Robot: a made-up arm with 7 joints. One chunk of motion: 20 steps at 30 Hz.
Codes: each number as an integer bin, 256 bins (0 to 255) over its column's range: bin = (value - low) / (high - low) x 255, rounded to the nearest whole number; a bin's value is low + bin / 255 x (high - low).
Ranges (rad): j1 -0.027..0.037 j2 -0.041..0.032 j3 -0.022..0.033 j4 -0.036..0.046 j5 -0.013..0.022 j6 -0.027..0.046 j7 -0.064..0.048
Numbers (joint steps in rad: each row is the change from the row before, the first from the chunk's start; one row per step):
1: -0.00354 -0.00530 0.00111 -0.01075 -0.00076 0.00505 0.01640
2: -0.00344 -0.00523 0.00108 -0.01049 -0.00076 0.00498 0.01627
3: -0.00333 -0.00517 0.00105 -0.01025 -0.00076 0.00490 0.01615
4: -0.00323 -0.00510 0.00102 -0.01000 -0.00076 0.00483 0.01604
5: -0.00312 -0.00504 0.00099 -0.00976 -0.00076 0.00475 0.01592
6: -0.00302 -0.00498 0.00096 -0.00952 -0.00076 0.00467 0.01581
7: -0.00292 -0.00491 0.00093 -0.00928 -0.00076 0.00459 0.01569
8: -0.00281 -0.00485 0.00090 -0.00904 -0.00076 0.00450 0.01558
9: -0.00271 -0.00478 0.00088 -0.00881 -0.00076 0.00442 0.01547
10: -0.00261 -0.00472 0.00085 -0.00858 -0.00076 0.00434 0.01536
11: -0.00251 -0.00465 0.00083 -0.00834 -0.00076 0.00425 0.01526
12: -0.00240 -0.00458 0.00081 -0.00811 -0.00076 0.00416 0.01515
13: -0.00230 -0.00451 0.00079 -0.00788 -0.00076 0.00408 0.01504
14: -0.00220 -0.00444 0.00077 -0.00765 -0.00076 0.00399 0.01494
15: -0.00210 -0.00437 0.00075 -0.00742 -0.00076 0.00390 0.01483
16: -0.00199 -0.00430 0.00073 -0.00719 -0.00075 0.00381 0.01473
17: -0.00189 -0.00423 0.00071 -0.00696 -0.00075 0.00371 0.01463
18: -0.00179 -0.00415 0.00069 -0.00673 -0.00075 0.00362 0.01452
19: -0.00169 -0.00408 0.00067 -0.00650 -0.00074 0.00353 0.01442
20: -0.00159 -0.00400 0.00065 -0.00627 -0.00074 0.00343 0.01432
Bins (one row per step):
1: 93 125 107 79 89 112 183
2: 94 125 107 79 89 112 183
3: 94 125 107 80 89 111 182
4: 95 125 107 81 89 111 182
5: 95 126 107 82 89 111 182
6: 96 126 106 82 89 111 182
7: 96 126 106 83 89 110 181
8: 96 126 106 84 89 110 181
9: 97 127 106 85 89 110 181
10: 97 127 106 85 89 109 181
11: 98 127 106 86 89 109 180
12: 98 127 106 87 89 109 180
13: 98 127 106 87 89 109 180
14: 99 128 106 88 89 108 180
15: 99 128 105 89 89 108 179
16: 100 128 105 90 89 108 179
17: 100 128 105 90 89 107 179
18: 100 129 105 91 89 107 179
19: 101 129 105 92 89 107 179
20: 101 129 105 92 89 106 178

